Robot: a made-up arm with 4 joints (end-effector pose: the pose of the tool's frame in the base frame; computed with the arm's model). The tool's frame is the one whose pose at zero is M.
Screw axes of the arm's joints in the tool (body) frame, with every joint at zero. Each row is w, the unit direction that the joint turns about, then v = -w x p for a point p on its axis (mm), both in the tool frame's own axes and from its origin. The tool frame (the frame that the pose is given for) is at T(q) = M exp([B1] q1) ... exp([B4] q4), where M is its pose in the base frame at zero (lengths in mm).
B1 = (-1, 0, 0, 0.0, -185.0, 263.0)
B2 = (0, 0, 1, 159.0, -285.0, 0.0)
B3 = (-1, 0, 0, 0.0, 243.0, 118.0)
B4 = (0, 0, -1, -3.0, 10.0, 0.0)
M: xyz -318.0 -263.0 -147.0 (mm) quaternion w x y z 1 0 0 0
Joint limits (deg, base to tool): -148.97..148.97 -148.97..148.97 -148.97..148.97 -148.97..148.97
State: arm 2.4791 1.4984 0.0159 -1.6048
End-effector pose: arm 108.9 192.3 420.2 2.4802 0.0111 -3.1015
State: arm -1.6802 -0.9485 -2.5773 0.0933
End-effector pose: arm -257.8 682.4 199.2 -1.9079 0.8528 0.2033
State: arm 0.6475 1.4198 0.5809 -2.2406
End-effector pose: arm -64.4 -389.7 134.0 0.9055 0.0324 -2.4064
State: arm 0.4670 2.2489 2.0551 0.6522
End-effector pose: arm -30.3 -616.7 -146.8 -1.7444 -0.2846 2.4170
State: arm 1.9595 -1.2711 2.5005 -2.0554
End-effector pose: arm 81.4 -588.7 50.5 -1.4300 0.0176 -2.5239
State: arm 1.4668 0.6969 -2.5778 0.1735
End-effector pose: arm -205.2 -727.3 306.8 1.0664 0.8475 -0.0219
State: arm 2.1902 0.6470 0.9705 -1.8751
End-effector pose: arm -301.8 -40.6 306.1 2.6755 -0.2568 -2.1933
